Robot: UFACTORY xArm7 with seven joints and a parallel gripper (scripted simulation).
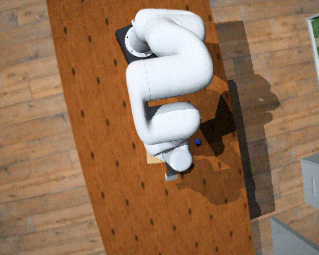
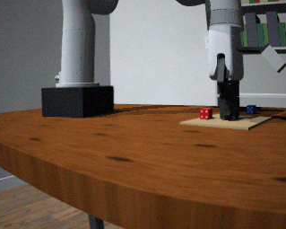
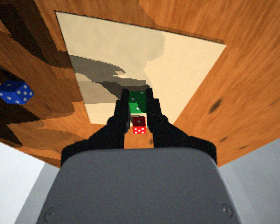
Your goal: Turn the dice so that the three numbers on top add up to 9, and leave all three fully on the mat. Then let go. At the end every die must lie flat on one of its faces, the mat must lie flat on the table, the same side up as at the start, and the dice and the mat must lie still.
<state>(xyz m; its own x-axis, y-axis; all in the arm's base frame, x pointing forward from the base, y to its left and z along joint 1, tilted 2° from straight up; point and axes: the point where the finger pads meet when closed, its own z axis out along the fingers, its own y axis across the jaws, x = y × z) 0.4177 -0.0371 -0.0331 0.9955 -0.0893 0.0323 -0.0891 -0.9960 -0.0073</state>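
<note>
Right now my hand is 1 cm above the green die. From my hand the other things lie so: red die 5 cm behind, 1 cm below; then blue die 14 cm to the left, 3 cm ahead, 2 cm below; then tan mat 2 cm below.
</note>
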